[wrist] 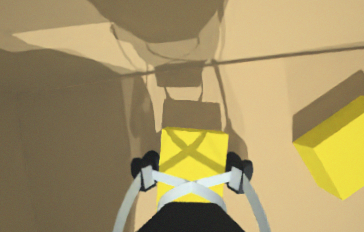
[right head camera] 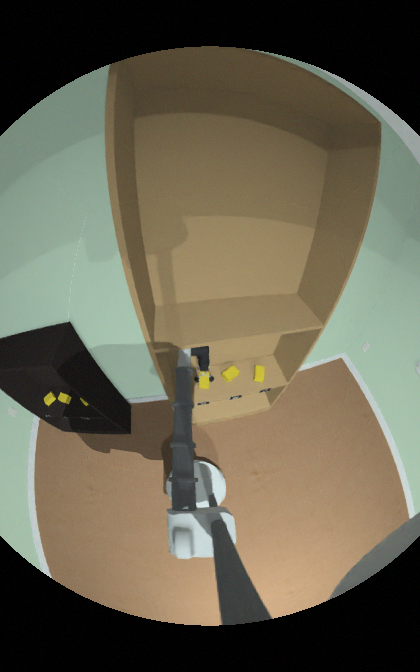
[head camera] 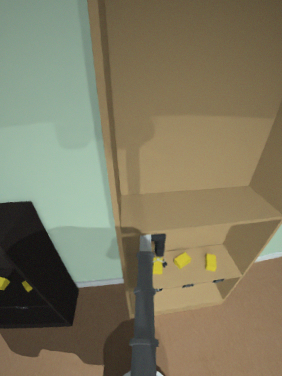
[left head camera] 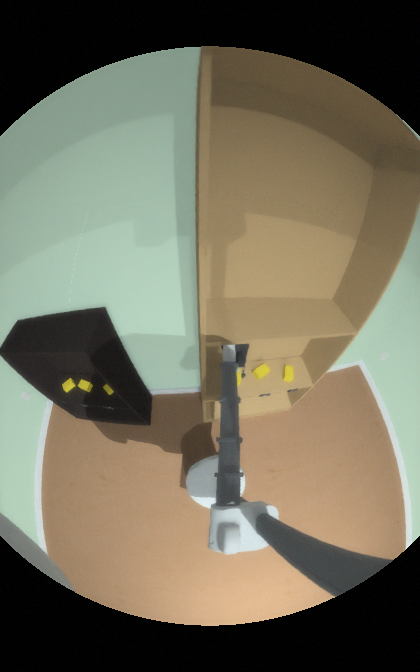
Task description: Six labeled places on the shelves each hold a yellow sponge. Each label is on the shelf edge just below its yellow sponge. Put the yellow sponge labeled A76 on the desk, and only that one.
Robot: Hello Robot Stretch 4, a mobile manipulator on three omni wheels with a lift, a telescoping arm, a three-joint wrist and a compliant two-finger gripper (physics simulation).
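My gripper (wrist: pixel 191 164) (right head camera: pixel 204 378) is in the low bay of the tan shelf unit, shut on the left yellow sponge (wrist: pixel 194 142) (right head camera: pixel 204 384) (head camera: pixel 158 269). In the wrist view its dark fingertips press on both sides of the sponge, which appears to be at the shelf surface. A middle yellow sponge (wrist: pixel 340 150) (right head camera: pixel 230 373) (head camera: pixel 182 260) lies turned to the right, and a right yellow sponge (right head camera: pixel 259 373) (head camera: pixel 211 262) lies beyond it. Labels (right head camera: pixel 203 403) (right head camera: pixel 235 397) (right head camera: pixel 265 390) on the shelf edge are too small to read. The desk does not show.
The tan shelf unit (right head camera: pixel 116 200) has a side wall close left of the gripper and a board (right head camera: pixel 235 312) above it. A black shelf unit (left head camera: pixel 125 372) at the left holds three more yellow sponges (left head camera: pixel 68 385) (left head camera: pixel 85 385) (left head camera: pixel 108 389). My arm (right head camera: pixel 183 425) reaches over the floor.
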